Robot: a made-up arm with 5 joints.
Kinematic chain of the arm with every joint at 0, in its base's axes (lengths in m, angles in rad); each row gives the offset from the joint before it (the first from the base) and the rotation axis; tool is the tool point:
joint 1: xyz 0 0 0.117 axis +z
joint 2: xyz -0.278 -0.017 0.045 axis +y
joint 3: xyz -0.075 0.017 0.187 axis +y
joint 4: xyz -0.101 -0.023 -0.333 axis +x
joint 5: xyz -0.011 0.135 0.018 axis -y
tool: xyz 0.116 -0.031 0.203
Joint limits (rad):
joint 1: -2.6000..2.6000
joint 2: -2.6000..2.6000
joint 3: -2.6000..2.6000
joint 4: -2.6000..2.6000
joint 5: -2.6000..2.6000
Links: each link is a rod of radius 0.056 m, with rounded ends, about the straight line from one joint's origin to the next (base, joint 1, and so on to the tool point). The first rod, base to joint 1, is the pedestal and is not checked.
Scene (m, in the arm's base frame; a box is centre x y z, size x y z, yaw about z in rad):
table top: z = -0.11
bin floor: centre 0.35 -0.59 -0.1 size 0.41 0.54 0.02 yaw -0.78
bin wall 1: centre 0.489 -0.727 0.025 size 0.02 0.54 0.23 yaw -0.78
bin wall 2: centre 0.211 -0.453 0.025 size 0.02 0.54 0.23 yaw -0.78
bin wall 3: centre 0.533 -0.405 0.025 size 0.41 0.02 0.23 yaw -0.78
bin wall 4: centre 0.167 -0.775 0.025 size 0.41 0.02 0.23 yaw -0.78
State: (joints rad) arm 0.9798 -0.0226 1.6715 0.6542 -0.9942
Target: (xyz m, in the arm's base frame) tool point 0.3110 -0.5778 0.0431
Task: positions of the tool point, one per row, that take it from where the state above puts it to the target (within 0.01 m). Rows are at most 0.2 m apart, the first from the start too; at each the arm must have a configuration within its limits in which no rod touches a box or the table.
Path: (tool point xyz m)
1: -0.2665 -0.5628 0.2842
2: -0.1412 -0.6127 0.3263
3: -0.0066 -0.6294 0.3711
4: 0.1083 -0.6613 0.2650
5: 0.2205 -0.6424 0.1526
6: 0.3110 -0.5778 0.0431

